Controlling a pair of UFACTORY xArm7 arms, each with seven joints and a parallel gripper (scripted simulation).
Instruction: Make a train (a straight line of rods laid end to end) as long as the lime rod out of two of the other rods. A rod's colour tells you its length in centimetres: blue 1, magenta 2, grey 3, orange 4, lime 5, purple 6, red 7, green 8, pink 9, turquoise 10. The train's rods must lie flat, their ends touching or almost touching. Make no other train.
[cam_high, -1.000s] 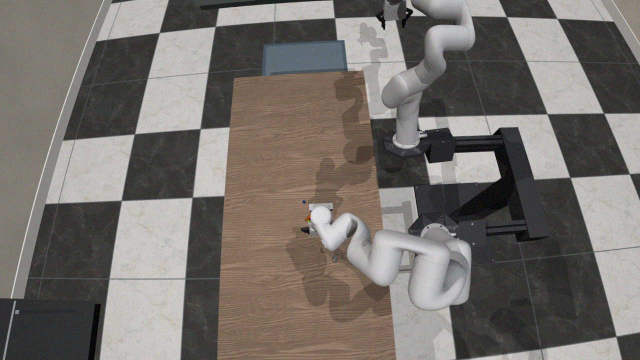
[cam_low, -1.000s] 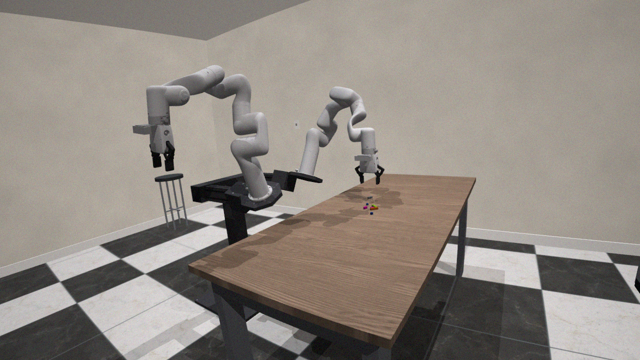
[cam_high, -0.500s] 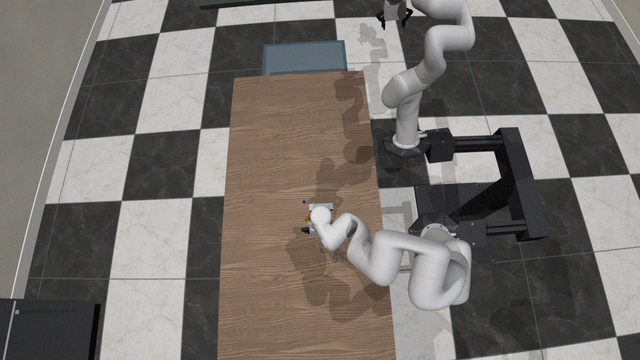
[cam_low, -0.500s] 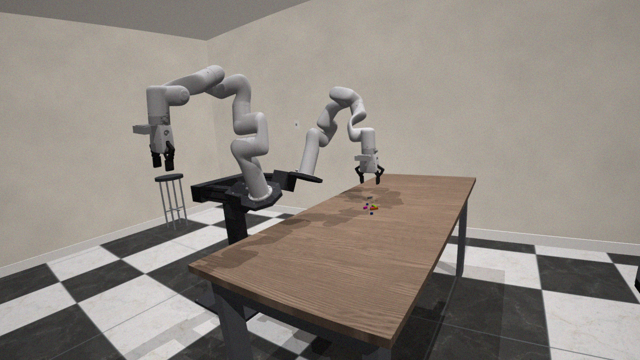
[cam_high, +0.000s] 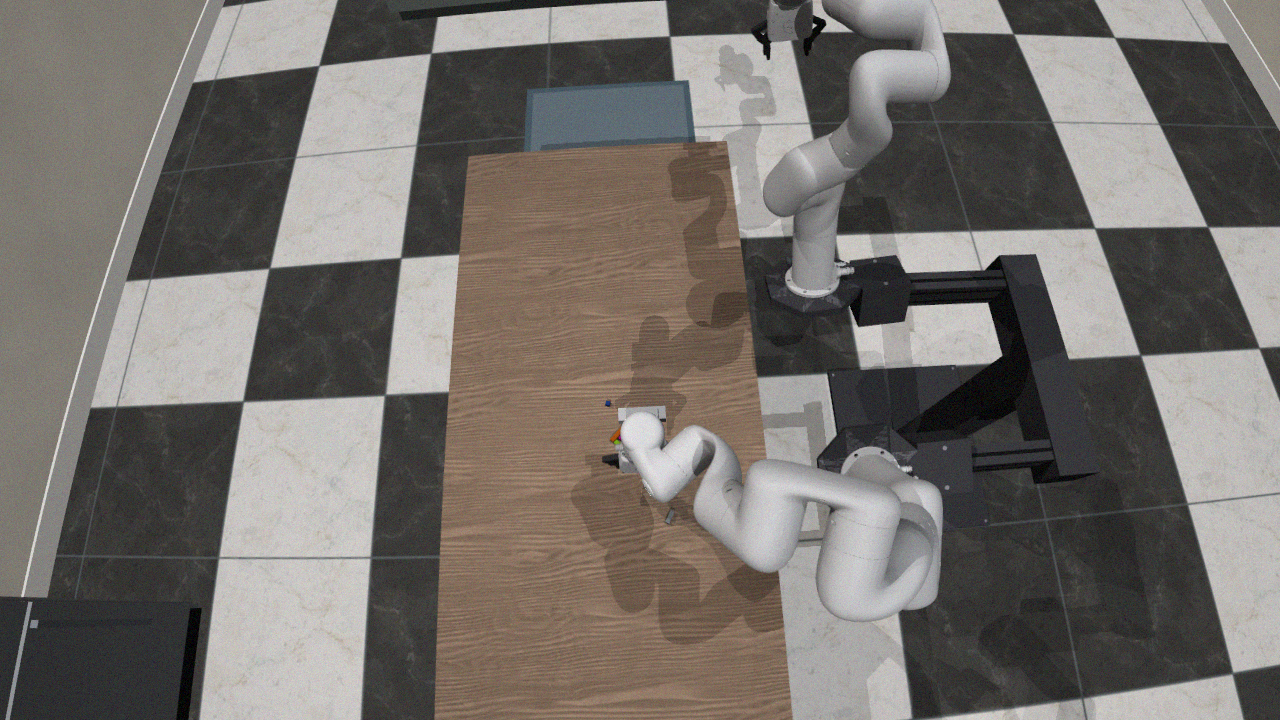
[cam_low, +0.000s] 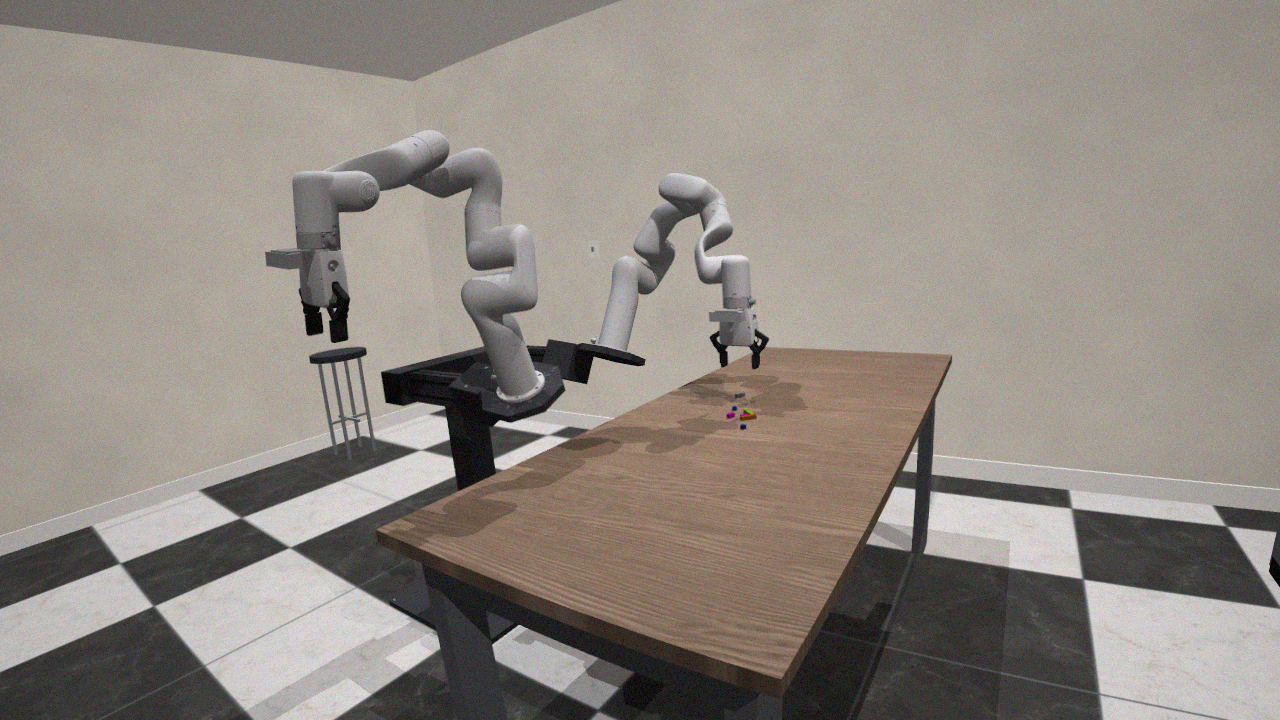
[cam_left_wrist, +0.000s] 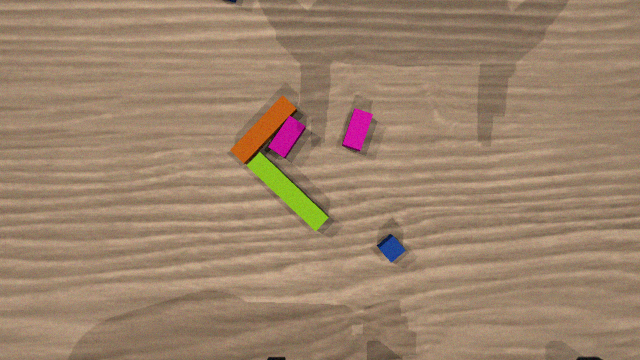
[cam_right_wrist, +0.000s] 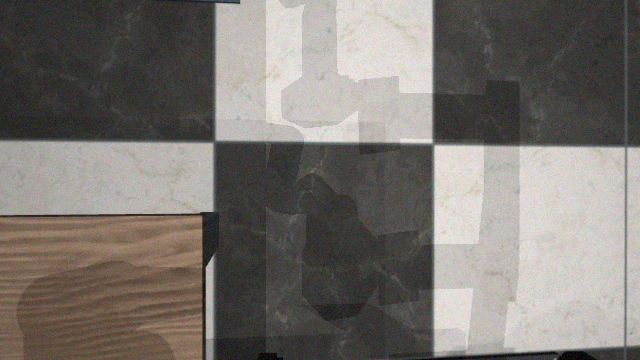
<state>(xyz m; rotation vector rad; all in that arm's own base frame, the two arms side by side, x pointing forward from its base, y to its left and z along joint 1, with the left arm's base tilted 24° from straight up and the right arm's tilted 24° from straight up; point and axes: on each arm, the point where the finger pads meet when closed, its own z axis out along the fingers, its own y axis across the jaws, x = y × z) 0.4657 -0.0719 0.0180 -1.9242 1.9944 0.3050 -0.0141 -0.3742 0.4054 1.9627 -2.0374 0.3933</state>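
Observation:
The grey rod lies 4 cm behind my left hand, 10 cm to the left of it and 12 cm below it. From my left hand the other things lie so: lime rod: 4 cm ahead, 7 cm to the right, 12 cm below; then orange rod: 5 cm ahead, 10 cm to the right, 12 cm below.

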